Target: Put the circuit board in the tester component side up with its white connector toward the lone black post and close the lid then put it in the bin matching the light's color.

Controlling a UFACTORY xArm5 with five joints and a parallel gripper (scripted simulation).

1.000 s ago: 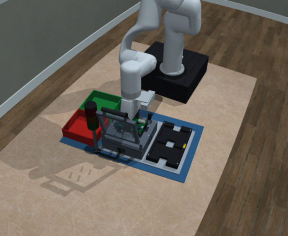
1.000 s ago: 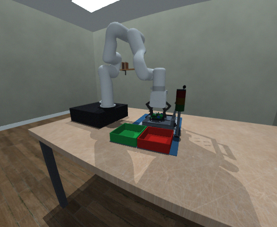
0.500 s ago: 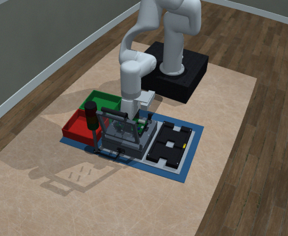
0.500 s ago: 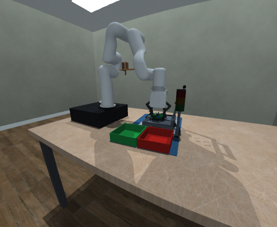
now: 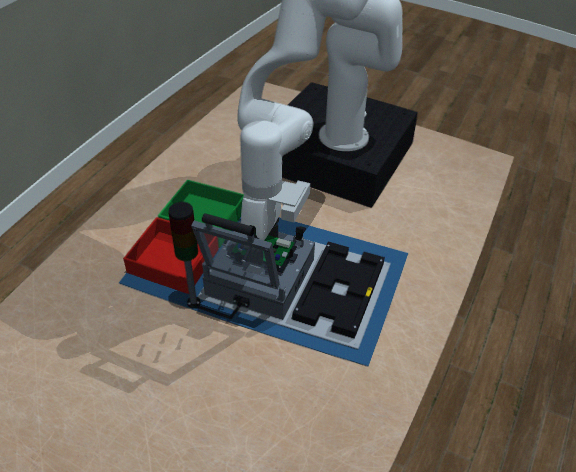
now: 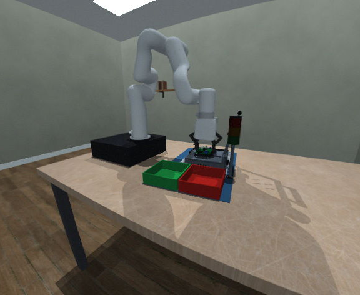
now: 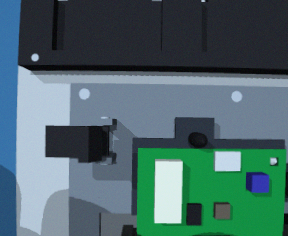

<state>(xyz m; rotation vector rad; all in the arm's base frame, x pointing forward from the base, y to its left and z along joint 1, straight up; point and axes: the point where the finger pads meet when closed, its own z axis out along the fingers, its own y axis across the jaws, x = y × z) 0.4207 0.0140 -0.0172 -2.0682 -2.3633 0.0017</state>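
The green circuit board is right at my hand. Round my hand: lid 12 cm ahead, 10 cm above, 2 cm to the left; then red bin 19 cm to the right, 7 cm below, 7 cm ahead; then black latch 7 cm behind, 5 cm to the left.
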